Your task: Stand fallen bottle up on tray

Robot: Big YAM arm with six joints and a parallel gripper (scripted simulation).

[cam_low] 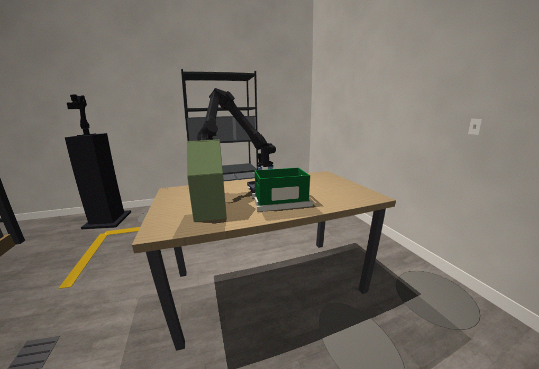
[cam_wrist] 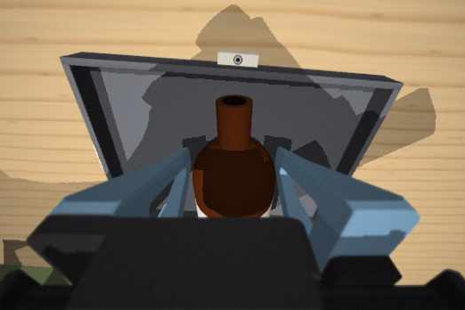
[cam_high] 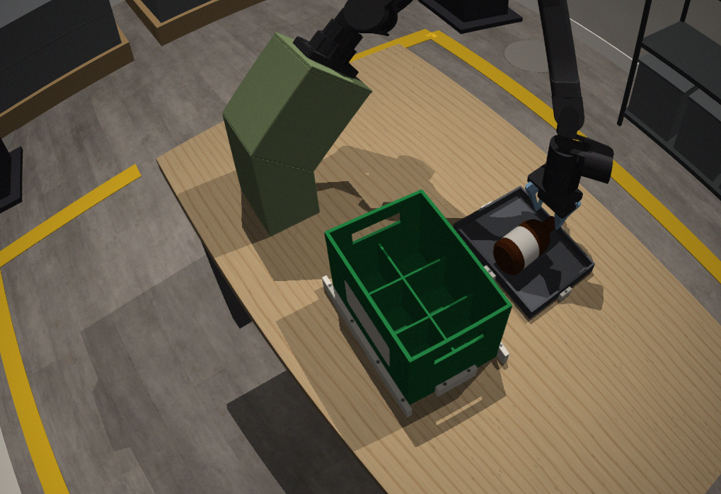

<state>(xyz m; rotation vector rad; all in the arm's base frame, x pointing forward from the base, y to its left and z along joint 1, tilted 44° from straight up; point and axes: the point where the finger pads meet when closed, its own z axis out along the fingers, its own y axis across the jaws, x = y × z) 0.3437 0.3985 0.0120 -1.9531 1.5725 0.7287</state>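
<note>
Right now the brown bottle is 1 cm ahead of my hand, 5 cm to the right of it and 4 cm below it. Round my hand: dark grey tray: 1 cm ahead, 5 cm to the right, 6 cm below; then green crate: 4 cm ahead, 33 cm to the right, 1 cm above.
</note>
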